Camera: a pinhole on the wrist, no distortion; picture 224 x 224 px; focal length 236.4 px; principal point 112.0 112.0 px. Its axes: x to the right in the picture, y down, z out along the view. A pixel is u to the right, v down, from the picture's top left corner.
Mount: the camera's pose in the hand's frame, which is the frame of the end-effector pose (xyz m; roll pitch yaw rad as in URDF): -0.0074 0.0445 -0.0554 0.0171 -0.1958 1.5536
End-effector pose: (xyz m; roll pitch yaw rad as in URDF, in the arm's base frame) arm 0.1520 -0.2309 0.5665 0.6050 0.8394 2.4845
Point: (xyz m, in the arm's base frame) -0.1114 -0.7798 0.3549
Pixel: behind the camera
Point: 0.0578 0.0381 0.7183
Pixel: 151 81
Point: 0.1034 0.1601 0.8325
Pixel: 133 118
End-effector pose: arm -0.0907 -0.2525 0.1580 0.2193 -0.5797 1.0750
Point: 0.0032 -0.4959 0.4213
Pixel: 64 109
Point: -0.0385 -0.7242 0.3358
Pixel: 47 219
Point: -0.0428 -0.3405 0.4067
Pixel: 103 42
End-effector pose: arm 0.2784 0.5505 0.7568 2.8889 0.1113 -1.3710
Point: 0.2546 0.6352 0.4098
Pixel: 85 138
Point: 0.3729 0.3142 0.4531
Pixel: outside the picture
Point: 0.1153 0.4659 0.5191
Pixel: 214 52
